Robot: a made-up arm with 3 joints. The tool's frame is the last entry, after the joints.
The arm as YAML. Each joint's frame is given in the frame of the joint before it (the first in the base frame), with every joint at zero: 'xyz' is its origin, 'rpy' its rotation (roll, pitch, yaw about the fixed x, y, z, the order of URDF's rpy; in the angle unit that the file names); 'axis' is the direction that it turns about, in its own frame. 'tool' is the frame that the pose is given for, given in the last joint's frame.
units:
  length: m
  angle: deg
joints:
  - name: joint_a
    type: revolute
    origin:
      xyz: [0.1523, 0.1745, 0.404]
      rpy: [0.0, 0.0, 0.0]
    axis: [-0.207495, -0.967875, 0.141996]
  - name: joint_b
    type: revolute
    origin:
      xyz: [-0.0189, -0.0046, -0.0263]
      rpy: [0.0, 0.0, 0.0]
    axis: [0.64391, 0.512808, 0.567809]
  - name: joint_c
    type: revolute
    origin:
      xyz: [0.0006, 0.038, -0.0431]
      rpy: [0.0, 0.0, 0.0]
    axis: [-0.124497, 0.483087, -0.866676]
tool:
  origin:
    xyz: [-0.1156, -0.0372, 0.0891]
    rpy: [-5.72, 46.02, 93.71]
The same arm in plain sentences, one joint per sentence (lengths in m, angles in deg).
The arm has three revolute joints in a row. What follows holds with every joint at zero, and every direction is one of the base frame's.
Joint 1 sits 0.1523 m along +x and 0.1745 m along +y and 0.4040 m along +z from the base frame's origin and turns about the direction (-0.207495, -0.967875, 0.141996).
Joint 2 sits 0.0189 m along -x and 0.0046 m along -y and 0.0263 m along -z from joint 1 and turns about the direction (0.64391, 0.512808, 0.567809).
Joint 3 sits 0.0006 m along +x and 0.0380 m along +y and 0.0431 m along -z from joint 2 and turns about the direction (-0.124497, 0.483087, -0.866676).
The tool frame, which is the frame that the pose is given for, sits 0.1156 m along -x and 0.0372 m along -y and 0.0891 m along +z from joint 3; its axes are the base frame's turned by roll -5.72, pitch 46.02 and yaw 93.71 deg (as in URDF: about the fixed x, then y, then z).

